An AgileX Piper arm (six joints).
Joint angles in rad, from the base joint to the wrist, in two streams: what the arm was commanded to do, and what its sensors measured. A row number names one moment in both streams.
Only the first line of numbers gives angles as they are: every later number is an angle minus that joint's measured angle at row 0.
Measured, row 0:
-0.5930, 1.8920, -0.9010, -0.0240, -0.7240, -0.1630
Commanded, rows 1 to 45:
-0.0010, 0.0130, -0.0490, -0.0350, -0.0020, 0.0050
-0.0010, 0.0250, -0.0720, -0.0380, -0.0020, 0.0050
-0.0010, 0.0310, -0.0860, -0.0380, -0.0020, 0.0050
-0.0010, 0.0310, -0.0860, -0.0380, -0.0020, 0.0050
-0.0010, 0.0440, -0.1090, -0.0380, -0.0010, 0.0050
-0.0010, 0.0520, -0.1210, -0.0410, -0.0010, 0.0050
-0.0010, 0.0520, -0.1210, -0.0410, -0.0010, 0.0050
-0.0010, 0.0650, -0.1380, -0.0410, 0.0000, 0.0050
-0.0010, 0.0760, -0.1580, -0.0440, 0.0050, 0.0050
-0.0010, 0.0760, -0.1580, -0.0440, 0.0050, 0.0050
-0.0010, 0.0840, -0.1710, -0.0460, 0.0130, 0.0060
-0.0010, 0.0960, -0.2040, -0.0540, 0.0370, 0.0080
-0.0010, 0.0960, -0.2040, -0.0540, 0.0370, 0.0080
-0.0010, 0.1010, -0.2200, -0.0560, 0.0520, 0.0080
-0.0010, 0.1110, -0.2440, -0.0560, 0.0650, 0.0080
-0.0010, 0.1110, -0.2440, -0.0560, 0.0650, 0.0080
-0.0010, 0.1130, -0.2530, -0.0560, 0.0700, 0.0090
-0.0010, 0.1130, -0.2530, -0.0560, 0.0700, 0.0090
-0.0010, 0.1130, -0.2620, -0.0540, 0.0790, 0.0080
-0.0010, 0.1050, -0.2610, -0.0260, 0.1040, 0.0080
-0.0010, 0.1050, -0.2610, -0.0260, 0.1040, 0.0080
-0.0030, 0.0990, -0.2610, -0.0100, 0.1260, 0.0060
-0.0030, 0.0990, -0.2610, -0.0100, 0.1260, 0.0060
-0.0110, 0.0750, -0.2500, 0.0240, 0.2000, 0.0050
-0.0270, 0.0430, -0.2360, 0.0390, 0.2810, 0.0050
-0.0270, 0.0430, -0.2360, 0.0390, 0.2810, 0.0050
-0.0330, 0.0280, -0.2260, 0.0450, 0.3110, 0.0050
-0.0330, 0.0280, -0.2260, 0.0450, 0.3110, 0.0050
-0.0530, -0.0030, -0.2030, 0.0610, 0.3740, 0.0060
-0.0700, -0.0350, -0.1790, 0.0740, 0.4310, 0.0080
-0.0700, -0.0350, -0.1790, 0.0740, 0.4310, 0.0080
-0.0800, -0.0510, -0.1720, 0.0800, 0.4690, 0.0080
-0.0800, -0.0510, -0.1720, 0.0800, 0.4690, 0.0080
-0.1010, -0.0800, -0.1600, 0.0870, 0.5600, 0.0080
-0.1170, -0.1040, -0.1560, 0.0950, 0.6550, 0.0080
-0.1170, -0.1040, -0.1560, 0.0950, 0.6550, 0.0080
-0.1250, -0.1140, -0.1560, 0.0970, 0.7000, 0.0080
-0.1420, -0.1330, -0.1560, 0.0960, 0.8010, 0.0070
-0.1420, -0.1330, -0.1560, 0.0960, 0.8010, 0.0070
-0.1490, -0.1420, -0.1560, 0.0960, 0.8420, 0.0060
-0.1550, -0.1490, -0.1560, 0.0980, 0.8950, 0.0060
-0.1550, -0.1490, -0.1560, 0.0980, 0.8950, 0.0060
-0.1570, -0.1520, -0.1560, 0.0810, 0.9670, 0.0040
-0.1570, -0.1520, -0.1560, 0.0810, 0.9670, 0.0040
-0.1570, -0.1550, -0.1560, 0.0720, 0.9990, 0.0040
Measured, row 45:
-0.1510, -0.1410, -0.1590, 0.0900, 0.8970, 0.0110
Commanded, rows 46 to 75:
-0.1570, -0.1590, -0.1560, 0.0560, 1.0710, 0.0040
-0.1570, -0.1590, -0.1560, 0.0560, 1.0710, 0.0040
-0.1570, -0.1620, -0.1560, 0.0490, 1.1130, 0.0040
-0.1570, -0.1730, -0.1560, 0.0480, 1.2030, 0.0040
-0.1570, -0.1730, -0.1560, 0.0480, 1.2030, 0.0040
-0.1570, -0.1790, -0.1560, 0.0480, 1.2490, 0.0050
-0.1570, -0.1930, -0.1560, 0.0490, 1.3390, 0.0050
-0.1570, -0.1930, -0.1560, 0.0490, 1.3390, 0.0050
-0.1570, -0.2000, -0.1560, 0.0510, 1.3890, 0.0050
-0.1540, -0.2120, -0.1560, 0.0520, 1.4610, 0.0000
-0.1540, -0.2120, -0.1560, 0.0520, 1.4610, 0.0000
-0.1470, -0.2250, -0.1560, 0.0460, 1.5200, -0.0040
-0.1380, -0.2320, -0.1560, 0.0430, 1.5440, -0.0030
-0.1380, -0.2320, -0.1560, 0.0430, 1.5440, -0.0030
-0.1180, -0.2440, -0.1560, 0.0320, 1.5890, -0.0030
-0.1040, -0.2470, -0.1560, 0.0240, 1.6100, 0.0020
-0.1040, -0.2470, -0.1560, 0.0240, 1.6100, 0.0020
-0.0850, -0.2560, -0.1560, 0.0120, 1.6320, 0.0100
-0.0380, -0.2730, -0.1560, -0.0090, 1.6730, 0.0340
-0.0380, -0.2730, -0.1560, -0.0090, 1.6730, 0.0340
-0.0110, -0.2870, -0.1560, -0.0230, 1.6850, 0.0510
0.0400, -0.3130, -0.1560, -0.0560, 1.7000, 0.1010
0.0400, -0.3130, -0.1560, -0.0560, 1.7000, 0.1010
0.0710, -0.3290, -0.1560, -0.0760, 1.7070, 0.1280
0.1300, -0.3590, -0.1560, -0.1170, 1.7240, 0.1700
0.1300, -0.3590, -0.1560, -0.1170, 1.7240, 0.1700
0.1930, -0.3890, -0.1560, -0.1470, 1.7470, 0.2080
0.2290, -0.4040, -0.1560, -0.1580, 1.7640, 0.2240
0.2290, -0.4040, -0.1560, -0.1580, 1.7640, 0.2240
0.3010, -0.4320, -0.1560, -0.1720, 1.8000, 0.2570
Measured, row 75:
0.2250, -0.3920, -0.1580, -0.1410, 1.7490, 0.2060
